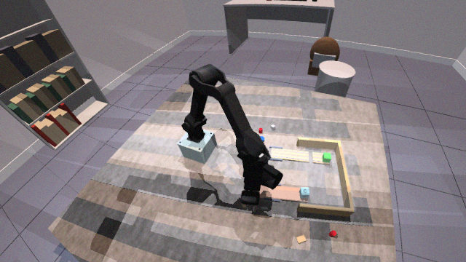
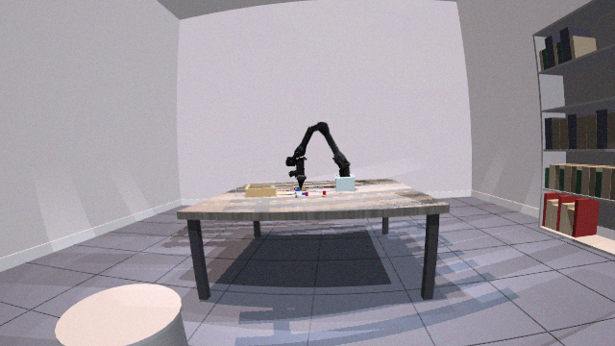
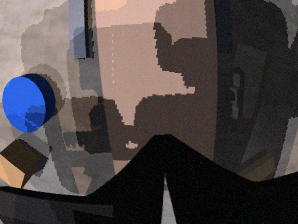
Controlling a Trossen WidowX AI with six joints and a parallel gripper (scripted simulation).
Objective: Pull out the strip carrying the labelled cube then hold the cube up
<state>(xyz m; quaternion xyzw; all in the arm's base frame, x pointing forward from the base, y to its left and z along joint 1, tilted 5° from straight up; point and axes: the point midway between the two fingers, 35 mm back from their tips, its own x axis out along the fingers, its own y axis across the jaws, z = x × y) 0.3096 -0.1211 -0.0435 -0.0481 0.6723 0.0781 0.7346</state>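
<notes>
My gripper tip is now 90 mm short of the pink strip and 20 mm to the right of it.
</notes>
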